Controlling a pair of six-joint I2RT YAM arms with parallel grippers.
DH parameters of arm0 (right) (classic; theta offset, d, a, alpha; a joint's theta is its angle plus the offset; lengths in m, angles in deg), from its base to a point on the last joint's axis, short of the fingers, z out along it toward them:
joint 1: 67.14 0.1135 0.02 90
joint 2: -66.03 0 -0.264 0
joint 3: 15.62 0 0.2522 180
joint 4: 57.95 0 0.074 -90
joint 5: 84.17 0 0 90
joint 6: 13.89 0.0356 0 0
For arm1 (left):
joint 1: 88.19 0.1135 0.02 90
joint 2: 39.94 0 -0.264 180
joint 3: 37.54 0 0.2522 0
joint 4: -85.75 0 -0.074 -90
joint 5: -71.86 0 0 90
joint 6: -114.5 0.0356 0 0
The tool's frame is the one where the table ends.
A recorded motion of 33 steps. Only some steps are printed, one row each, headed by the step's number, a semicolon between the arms.
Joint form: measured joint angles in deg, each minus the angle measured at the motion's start. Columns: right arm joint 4, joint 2, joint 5, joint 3, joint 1, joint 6; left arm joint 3, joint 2, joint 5, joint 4, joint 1, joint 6.
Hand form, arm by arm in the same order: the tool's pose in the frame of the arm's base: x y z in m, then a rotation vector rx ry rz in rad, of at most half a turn. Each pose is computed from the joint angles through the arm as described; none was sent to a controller.
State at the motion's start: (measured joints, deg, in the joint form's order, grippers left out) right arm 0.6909 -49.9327 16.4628 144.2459 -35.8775 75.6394; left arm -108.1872 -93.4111 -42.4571 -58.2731 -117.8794 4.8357
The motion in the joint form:
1: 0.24 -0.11 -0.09 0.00 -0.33 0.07; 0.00 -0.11 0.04 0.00 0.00 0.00
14: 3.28 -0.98 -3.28 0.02 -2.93 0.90; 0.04 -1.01 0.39 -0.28 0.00 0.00
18: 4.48 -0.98 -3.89 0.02 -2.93 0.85; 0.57 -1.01 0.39 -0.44 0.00 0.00
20: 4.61 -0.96 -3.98 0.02 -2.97 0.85; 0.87 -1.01 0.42 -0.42 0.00 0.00
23: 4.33 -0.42 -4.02 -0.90 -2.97 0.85; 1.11 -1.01 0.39 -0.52 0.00 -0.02
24: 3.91 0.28 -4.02 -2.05 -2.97 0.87; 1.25 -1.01 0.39 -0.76 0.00 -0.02
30: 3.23 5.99 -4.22 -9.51 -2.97 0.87; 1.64 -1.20 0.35 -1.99 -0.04 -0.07
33: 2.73 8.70 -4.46 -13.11 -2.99 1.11; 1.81 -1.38 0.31 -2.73 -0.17 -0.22
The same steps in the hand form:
1: 0.3665 0.2120 0.4968 -0.3696 1.7969 0.2062; 0.1709 -0.1143 0.3655 0.4740 1.9373 -0.9733
14: 0.3785 0.1989 0.4851 -0.3742 1.8681 0.2188; 0.1747 -0.1162 0.3627 0.4688 1.9499 -0.9664
18: 0.3777 0.1989 0.4829 -0.3882 1.8873 0.2233; 0.1750 -0.1164 0.3598 0.4684 1.9568 -0.9656
20: 0.3777 0.1986 0.4828 -0.3891 1.8891 0.2238; 0.1752 -0.1165 0.3580 0.4676 1.9627 -0.9645
23: 0.3766 0.1981 0.4826 -0.3901 1.8908 0.2241; 0.1753 -0.1166 0.3568 0.4675 1.9654 -0.9650
24: 0.3752 0.1973 0.4825 -0.3899 1.8914 0.2242; 0.1755 -0.1167 0.3563 0.4676 1.9636 -0.9652
30: 0.3577 0.1880 0.4850 -0.3975 1.9089 0.2230; 0.1769 -0.1177 0.3555 0.4688 1.9518 -0.9681
33: 0.3492 0.1835 0.4852 -0.3979 1.9163 0.2280; 0.1778 -0.1188 0.3552 0.4696 1.9455 -0.9726

